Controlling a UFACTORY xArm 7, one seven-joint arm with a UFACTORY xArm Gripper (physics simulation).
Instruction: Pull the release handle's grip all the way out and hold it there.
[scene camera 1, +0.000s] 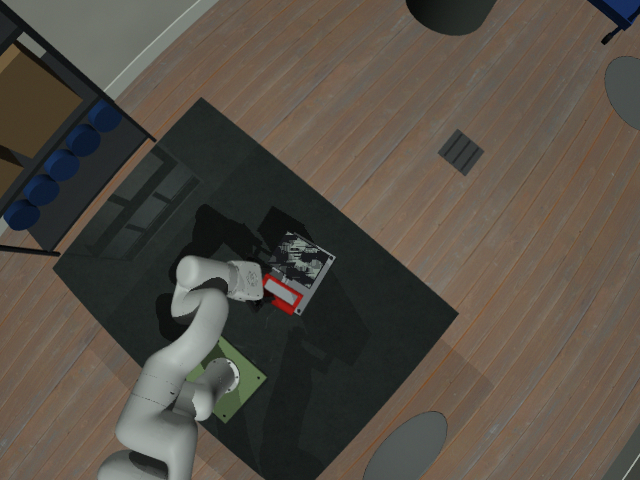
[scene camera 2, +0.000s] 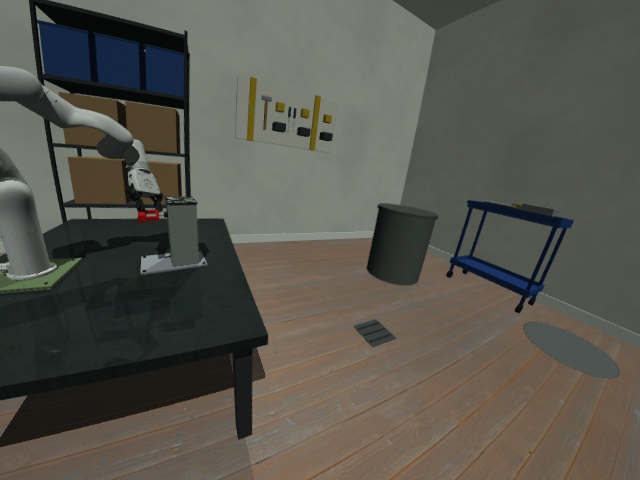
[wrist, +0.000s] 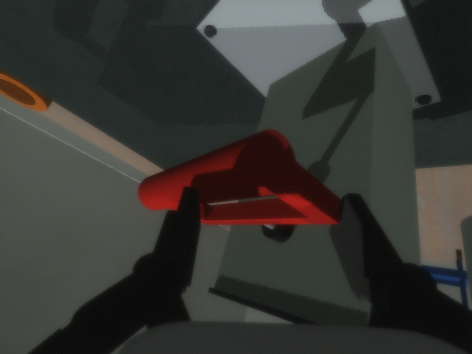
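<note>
The release handle's red grip (scene camera 1: 290, 308) (scene camera 2: 142, 217) (wrist: 220, 160) is a bar with an open rectangular frame. It stands close to the side of a tall grey-green housing (scene camera 1: 305, 258) (scene camera 2: 183, 232) (wrist: 325, 260), joined by a short stem near the housing's top. The housing stands on a light grey base plate (scene camera 2: 155, 262) (wrist: 250, 45). My gripper (scene camera 2: 149, 209) (wrist: 267, 209) is at the grip, its fingers wide apart and closed against the two ends of the red frame. In scene camera 1, the wrist hides part of the fingers.
The black table (scene camera 1: 382, 299) (scene camera 2: 129, 330) carries the housing and the arm's green mounting plate (scene camera 1: 248, 374) (scene camera 2: 64, 271). A shelf rack (scene camera 2: 187, 129) with boxes stands behind the table. A dark bin (scene camera 2: 400, 248) and a blue cart (scene camera 2: 496, 270) stand on the floor.
</note>
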